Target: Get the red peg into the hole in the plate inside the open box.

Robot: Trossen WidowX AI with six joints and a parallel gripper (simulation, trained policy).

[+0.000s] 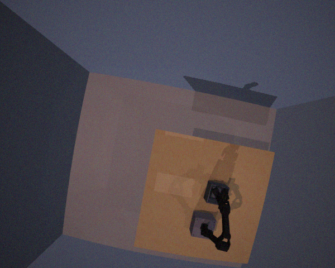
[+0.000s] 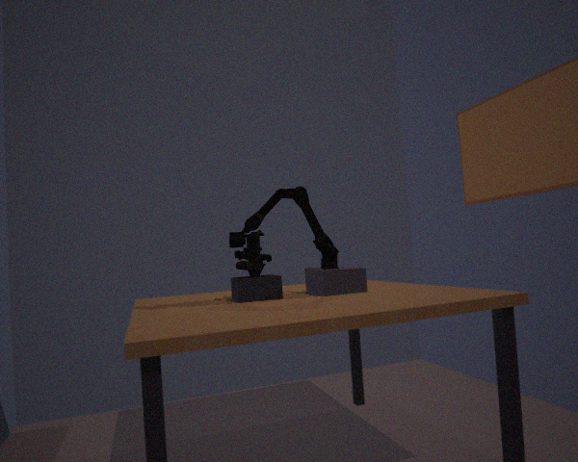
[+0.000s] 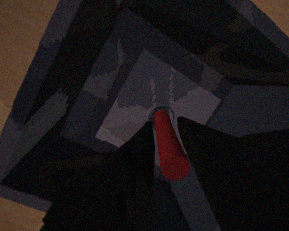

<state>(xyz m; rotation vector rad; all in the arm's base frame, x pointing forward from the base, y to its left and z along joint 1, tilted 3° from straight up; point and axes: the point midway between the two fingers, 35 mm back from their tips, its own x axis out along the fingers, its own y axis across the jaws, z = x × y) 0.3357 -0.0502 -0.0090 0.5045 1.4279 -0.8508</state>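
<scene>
Now: the red peg right at my gripper tip. From my gripper tip the other things lie so: grey plate (4 cm below); dark box (5 cm below).
</scene>
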